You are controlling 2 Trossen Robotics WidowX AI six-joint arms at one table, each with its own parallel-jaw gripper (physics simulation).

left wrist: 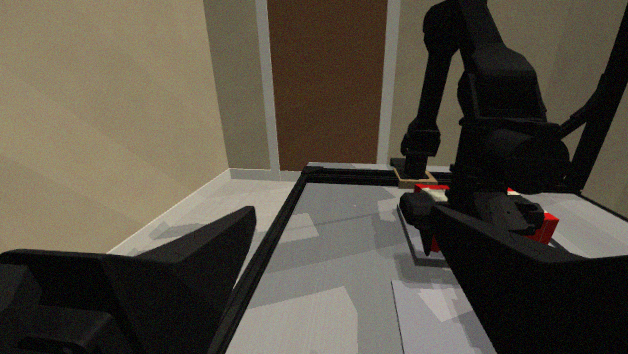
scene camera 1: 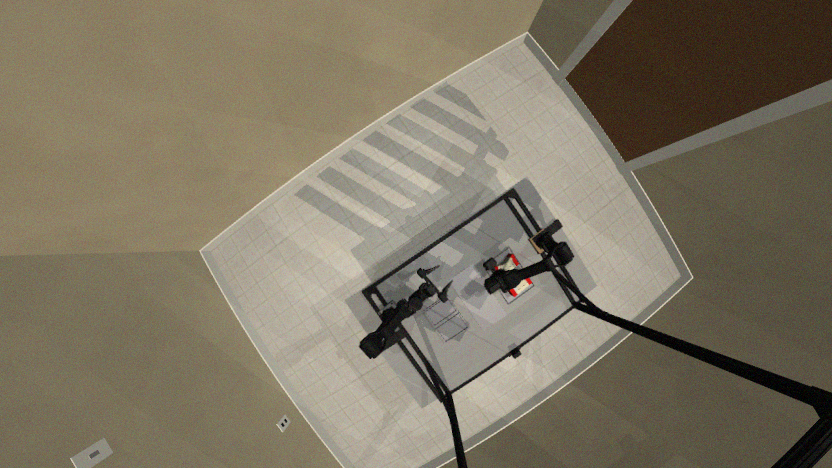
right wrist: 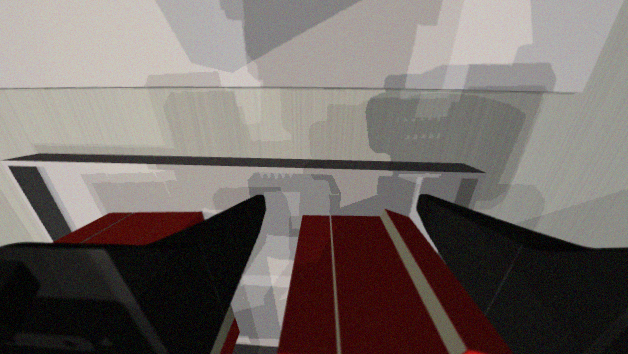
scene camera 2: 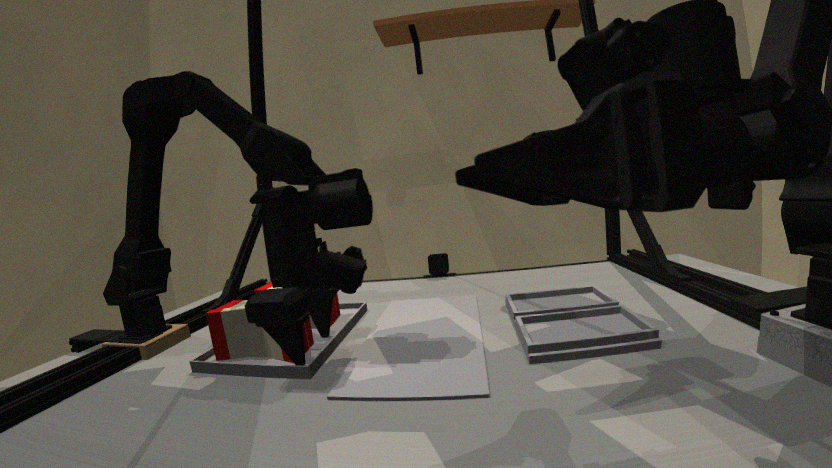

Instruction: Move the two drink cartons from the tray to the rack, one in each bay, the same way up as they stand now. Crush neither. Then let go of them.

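Pixels of known places: left gripper, fingertip midpoint: (left wrist: 342, 214) (scene camera 1: 446, 272) (scene camera 2: 463, 173); right gripper, fingertip midpoint: (scene camera 1: 493, 273) (right wrist: 340, 201) (scene camera 2: 314, 350); left arm's base at its link origin: (scene camera 1: 391, 314); right arm's base at its link origin: (left wrist: 414, 174) (scene camera 1: 541, 241) (scene camera 2: 146, 333).
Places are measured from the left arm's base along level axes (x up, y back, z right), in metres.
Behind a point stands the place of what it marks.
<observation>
Two red and cream cartons rest side by side in the grey tray (scene camera 2: 256, 372) @[z 0.138, x -0.038, y -0.604 m] (right wrist: 260, 162) @[z 0.241, x -0.035, y -0.520 m]. The nearer carton in scene camera 2 (scene camera 2: 244, 331) @[z 0.182, x -0.001, y -0.635 m] also shows in the right wrist view (right wrist: 350, 285) @[z 0.200, x 0.009, y -0.558 m]. The other carton (scene camera 2: 335, 308) @[z 0.325, x -0.018, y -0.546 m] (right wrist: 145, 227) @[z 0.308, x -0.022, y -0.547 m] (left wrist: 550, 227) @[z 0.339, x 0.016, y -0.545 m] is partly hidden behind the right gripper. My right gripper (scene camera 2: 312, 348) @[z 0.200, x -0.038, y -0.548 m] (right wrist: 340, 201) @[z 0.200, x -0.038, y -0.548 m] points down, open, its fingers on either side of the nearer carton, with a gap at the other carton's side. My left gripper (scene camera 1: 445, 275) @[z -0.002, x 0.158, y -0.359 m] (left wrist: 342, 214) @[z -0.002, x 0.158, y -0.359 m] is open and empty, held level above the table. The two-bay rack (scene camera 2: 593, 343) @[z 0.117, x -0.030, y -0.212 m] is empty.
A thin pale mat (scene camera 2: 430, 384) @[z 0.095, x -0.040, y -0.396 m] (left wrist: 425, 335) @[z 0.101, x -0.040, y -0.420 m] lies between tray and rack. Dark frame rails edge the table, and a small black block (scene camera 2: 438, 264) @[z 0.598, x -0.012, y -0.360 m] sits at its far edge in scene camera 2. A wooden shelf (scene camera 2: 477, 24) hangs on the wall behind.
</observation>
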